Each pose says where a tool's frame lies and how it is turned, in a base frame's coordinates. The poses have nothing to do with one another.
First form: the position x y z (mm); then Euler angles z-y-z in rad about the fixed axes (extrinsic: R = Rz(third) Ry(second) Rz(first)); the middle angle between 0 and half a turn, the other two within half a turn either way.
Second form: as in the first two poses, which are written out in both.
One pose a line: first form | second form
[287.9 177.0 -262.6 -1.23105 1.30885 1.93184] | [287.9 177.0 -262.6 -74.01 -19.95 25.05]
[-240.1 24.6 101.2 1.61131 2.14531 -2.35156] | [-240.1 24.6 101.2 132.34 -36.22 30.62]
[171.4 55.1 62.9 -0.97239 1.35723 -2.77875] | [171.4 55.1 62.9 58.57 -66.02 -174.89]
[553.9 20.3 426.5 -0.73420 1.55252 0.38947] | [553.9 20.3 426.5 -87.24 67.66 45.38]
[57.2 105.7 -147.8 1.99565 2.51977 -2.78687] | [57.2 105.7 -147.8 166.02 -33.11 89.84]
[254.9 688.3 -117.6 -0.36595 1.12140 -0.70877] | [254.9 688.3 -117.6 53.46 43.14 -84.10]
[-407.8 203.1 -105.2 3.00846 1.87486 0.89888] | [-407.8 203.1 -105.2 -111.85 36.44 -84.23]
